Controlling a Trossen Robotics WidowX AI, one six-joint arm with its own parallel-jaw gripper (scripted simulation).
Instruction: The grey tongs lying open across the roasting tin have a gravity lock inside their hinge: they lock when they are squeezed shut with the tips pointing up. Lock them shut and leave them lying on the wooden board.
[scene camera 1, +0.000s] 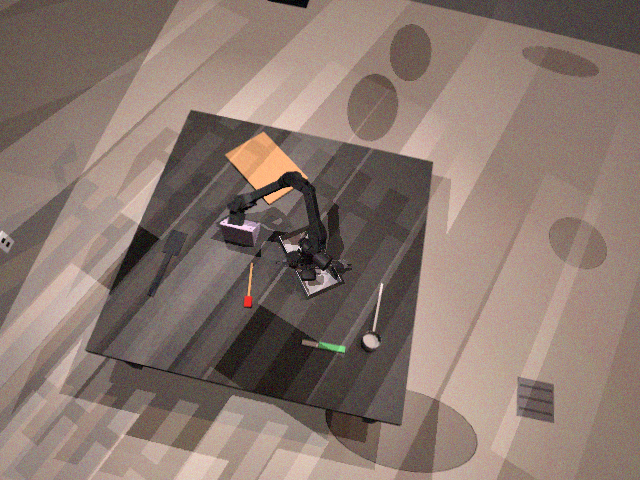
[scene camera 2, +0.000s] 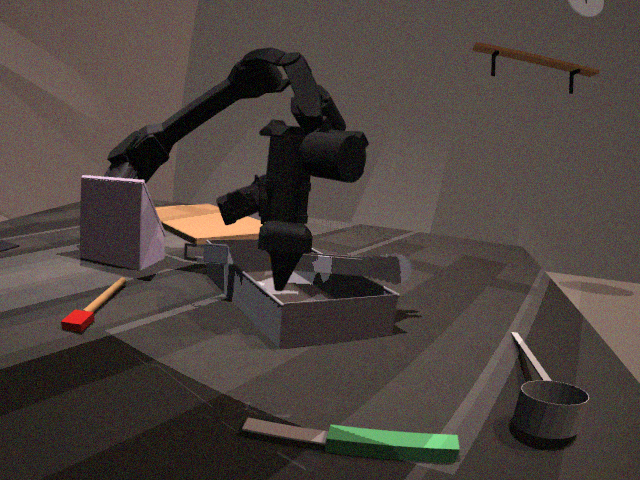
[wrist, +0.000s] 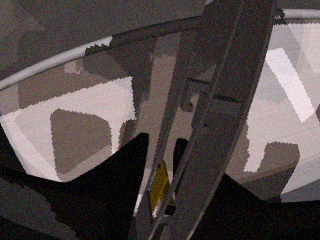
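My gripper is in the picture from scene camera 2 (scene camera 2: 278, 288), and you'd find it in the wrist view (wrist: 161, 143) too. There's a red-headed spatula (scene camera 2: 78, 320), but in the wrist view it's out of frame. I can also see an orange wooden board (scene camera 2: 195, 223), and scene camera 1 (scene camera 1: 260, 161) has the board as well. Then there's a grey roasting tin (scene camera 1: 328, 279), with the wrist view (wrist: 72, 111) showing that tin too.
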